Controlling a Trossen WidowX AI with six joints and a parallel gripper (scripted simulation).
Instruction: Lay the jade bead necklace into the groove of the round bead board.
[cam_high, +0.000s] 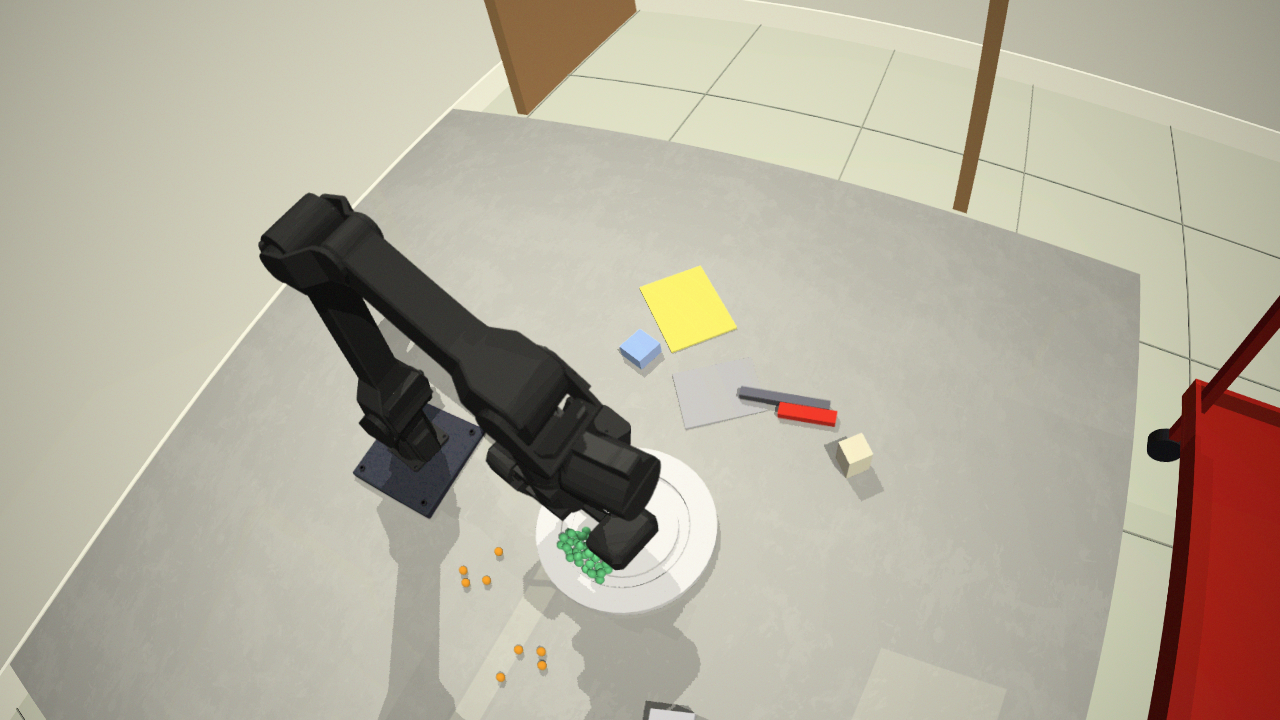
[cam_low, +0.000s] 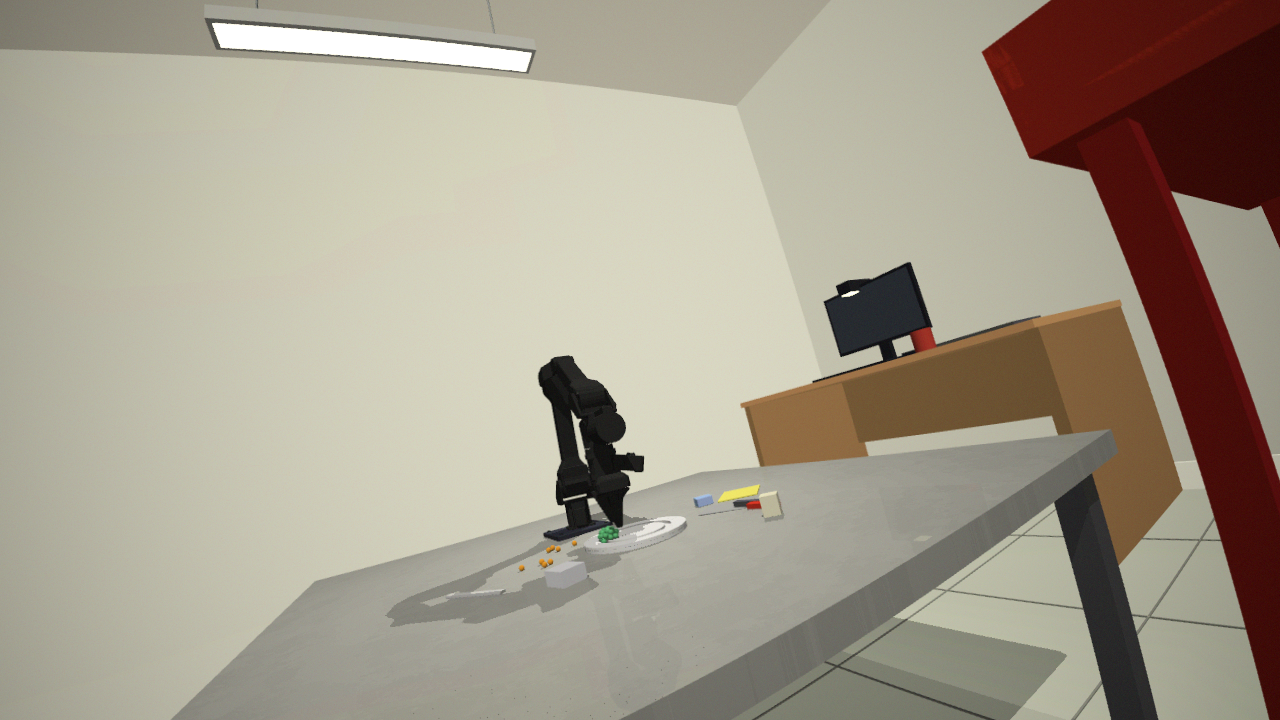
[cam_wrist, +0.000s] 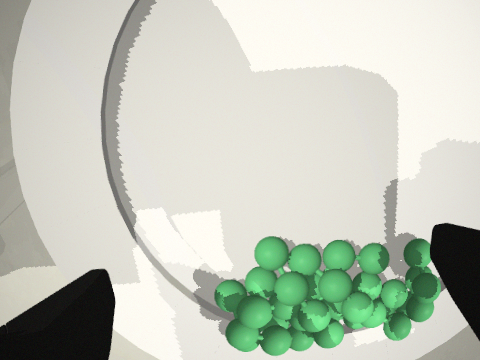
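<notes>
My gripper tip is now 30 mm short of the inner disc, 30 mm to the right of it and 20 mm above it. From my gripper tip the other things lie so: blue cube (100 mm behind, 230 mm to the left, 20 mm below); grey sheet (10 mm ahead, 230 mm to the left, 30 mm below); bead board (30 mm ahead, 30 mm to the left, 30 mm below).
</notes>
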